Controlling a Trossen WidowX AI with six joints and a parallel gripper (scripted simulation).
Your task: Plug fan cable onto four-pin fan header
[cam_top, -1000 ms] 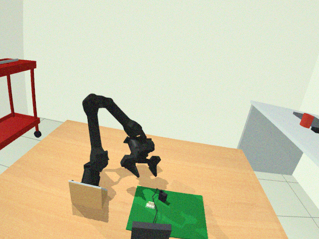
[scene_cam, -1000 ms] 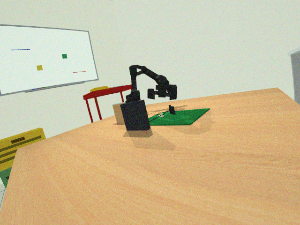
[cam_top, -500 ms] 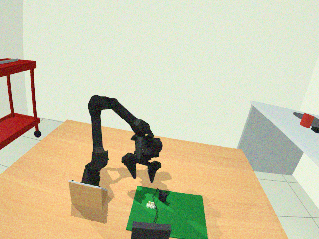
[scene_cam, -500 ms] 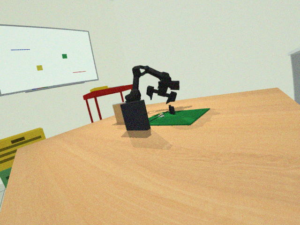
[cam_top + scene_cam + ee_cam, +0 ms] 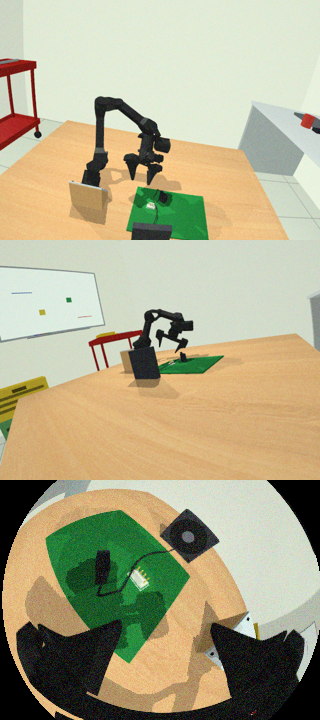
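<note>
My gripper tip is 10 cm short of the dark plug, 5 cm above it and 3 cm to the left of it. Round my gripper tip: fan (25 cm to the right, 4 cm ahead, 1 cm below); green board (13 cm ahead, 9 cm to the right, 8 cm below); white four-pin header (7 cm to the right, 7 cm below, 5 cm ahead).
</note>
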